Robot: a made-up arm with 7 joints.
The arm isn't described. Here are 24 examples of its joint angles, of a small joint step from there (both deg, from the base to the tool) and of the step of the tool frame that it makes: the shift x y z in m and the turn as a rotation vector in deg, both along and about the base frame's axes.
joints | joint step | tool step
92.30 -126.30 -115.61 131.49 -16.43 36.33 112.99 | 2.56 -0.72 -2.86 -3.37 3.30 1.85 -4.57 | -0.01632 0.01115 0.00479 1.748 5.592 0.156
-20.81 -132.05 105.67 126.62 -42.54 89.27 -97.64 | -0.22 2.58 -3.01 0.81 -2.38 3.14 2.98 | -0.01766 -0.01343 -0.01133 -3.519 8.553 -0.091
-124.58 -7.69 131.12 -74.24 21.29 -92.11 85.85 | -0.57 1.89 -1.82 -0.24 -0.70 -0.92 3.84 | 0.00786 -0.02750 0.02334 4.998 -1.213 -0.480
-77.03 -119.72 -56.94 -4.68 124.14 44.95 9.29 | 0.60 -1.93 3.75 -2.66 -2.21 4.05 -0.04 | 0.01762 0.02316 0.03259 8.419 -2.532 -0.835
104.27 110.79 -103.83 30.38 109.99 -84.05 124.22 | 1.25 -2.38 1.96 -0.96 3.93 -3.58 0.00 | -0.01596 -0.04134 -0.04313 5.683 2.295 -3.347
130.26 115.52 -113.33 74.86 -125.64 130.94 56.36 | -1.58 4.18 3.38 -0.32 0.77 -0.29 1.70 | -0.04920 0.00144 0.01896 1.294 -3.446 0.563
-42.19 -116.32 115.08 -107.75 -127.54 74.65 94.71 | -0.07 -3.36 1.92 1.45 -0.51 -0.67 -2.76 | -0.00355 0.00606 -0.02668 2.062 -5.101 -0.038
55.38 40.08 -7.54 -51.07 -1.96 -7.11 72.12 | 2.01 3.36 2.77 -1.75 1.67 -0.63 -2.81 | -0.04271 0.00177 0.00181 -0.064 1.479 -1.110
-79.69 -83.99 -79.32 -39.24 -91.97 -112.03 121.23 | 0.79 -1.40 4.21 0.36 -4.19 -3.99 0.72 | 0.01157 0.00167 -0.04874 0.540 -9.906 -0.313
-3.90 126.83 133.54 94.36 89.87 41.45 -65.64 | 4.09 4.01 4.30 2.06 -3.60 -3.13 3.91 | 0.07830 -0.02040 -0.09345 12.334 8.591 1.695
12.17 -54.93 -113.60 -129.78 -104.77 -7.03 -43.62 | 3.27 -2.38 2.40 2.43 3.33 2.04 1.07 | -0.01701 -0.02879 0.01849 4.885 -1.957 -4.425
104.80 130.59 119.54 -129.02 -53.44 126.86 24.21 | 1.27 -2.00 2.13 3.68 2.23 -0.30 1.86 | 0.01373 0.02463 0.04413 3.967 -4.989 1.765
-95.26 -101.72 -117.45 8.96 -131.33 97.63 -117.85 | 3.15 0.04 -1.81 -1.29 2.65 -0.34 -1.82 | -0.00991 0.02295 0.04554 2.025 4.082 -2.970
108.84 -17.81 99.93 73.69 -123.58 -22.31 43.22 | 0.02 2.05 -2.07 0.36 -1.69 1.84 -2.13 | -0.02350 0.01047 0.00719 0.514 0.051 2.008
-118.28 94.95 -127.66 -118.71 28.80 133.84 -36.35 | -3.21 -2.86 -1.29 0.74 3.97 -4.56 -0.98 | 0.02246 0.00853 0.04210 -5.006 -2.930 -0.649
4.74 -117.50 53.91 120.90 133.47 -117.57 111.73 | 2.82 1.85 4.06 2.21 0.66 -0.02 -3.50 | -0.04891 0.02596 -0.01166 3.781 1.327 -5.428
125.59 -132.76 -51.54 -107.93 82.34 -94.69 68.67 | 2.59 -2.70 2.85 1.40 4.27 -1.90 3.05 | -0.05607 0.01869 -0.05989 4.867 6.090 -6.892
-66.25 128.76 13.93 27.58 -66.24 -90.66 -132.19 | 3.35 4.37 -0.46 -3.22 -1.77 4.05 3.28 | 0.01273 -0.01610 -0.03989 1.482 8.458 -3.561
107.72 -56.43 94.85 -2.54 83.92 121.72 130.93 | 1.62 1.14 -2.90 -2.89 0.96 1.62 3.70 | -0.01135 -0.02495 0.02966 2.784 -4.337 -6.267
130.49 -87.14 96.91 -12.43 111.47 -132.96 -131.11 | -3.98 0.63 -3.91 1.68 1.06 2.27 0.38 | 0.01215 -0.00732 0.01428 -6.037 -5.016 -1.526
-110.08 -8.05 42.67 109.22 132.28 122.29 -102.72 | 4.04 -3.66 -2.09 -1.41 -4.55 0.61 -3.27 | -0.00617 0.03654 -0.04019 9.517 6.812 5.559
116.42 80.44 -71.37 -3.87 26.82 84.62 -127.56 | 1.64 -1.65 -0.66 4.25 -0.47 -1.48 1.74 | 0.04844 -0.06929 -0.00215 1.493 1.819 -3.523
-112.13 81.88 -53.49 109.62 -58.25 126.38 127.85 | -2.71 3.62 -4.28 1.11 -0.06 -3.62 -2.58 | 0.08326 -0.01699 -0.02175 -4.054 -8.400 -2.171
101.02 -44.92 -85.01 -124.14 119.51 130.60 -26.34 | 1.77 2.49 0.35 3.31 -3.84 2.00 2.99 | 0.03244 -0.01052 -0.01686 0.415 -1.890 1.917
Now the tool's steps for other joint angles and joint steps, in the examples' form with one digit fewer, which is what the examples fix.
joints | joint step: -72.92 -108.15 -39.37 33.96 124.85 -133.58 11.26 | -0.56 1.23 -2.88 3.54 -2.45 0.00 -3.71
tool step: 0.0099 -0.0173 0.0153 0.19 -2.10 0.32
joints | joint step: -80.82 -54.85 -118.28 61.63 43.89 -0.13 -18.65 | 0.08 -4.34 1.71 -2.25 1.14 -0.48 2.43
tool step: -0.0387 -0.0193 -0.0284 -1.65 -2.26 1.26
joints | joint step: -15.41 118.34 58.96 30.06 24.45 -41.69 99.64 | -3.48 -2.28 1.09 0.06 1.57 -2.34 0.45
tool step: 0.0197 -0.0050 0.0391 -5.37 -2.42 2.54
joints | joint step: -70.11 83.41 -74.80 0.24 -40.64 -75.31 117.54 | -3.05 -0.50 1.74 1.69 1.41 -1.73 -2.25
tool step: -0.0123 -0.0004 -0.0170 -5.16 -1.42 2.65
